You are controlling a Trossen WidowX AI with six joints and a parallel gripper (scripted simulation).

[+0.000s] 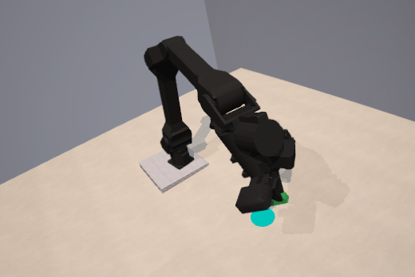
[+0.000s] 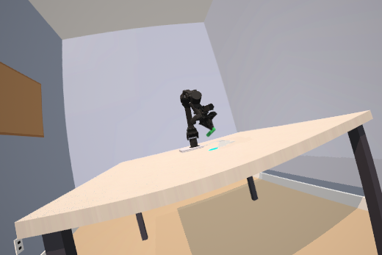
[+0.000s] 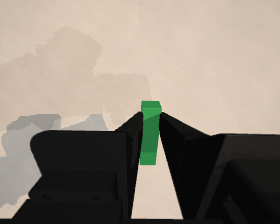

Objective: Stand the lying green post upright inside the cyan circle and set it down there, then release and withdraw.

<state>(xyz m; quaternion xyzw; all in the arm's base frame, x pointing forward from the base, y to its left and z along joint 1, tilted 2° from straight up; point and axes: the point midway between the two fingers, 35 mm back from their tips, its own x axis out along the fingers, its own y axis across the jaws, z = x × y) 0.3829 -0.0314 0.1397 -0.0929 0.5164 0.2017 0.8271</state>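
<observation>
The cyan circle is 11 cm below my gripper tip and 6 cm behind it. Round my gripper tip: green post: 2 cm behind, 1 cm to the right, 1 cm below.
</observation>
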